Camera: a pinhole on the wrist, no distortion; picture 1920 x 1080 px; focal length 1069.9 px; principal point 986.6 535.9 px. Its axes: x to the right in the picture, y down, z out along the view. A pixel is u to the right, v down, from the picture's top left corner.
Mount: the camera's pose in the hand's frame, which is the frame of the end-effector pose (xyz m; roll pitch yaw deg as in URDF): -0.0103 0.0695 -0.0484 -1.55 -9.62 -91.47
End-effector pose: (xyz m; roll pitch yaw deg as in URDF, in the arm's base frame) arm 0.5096 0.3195 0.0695 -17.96 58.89 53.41
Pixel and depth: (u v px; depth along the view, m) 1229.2 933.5 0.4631
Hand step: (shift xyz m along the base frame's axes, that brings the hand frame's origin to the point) 0.1187 0.4381 0.0523
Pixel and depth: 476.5 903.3 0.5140
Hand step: -0.2042 0.5626 -0.0208
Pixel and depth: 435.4 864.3 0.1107
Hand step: -0.1111 0.1048 -0.0225
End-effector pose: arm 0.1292 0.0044 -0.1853 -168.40 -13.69 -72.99
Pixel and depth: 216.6 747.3 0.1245
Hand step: -0.1430 -0.0876 -0.0857
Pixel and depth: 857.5 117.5 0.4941
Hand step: -0.1397 0.0307 -0.4992
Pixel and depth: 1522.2 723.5 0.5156
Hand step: 0.2497 -0.1310 -0.4352
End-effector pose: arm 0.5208 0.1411 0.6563 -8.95 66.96 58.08
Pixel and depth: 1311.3 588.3 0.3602
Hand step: 0.0970 0.2907 0.1095
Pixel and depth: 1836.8 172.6 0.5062
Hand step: 0.3628 0.2921 0.3787
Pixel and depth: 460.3 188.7 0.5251
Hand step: -0.2633 0.4822 0.2861
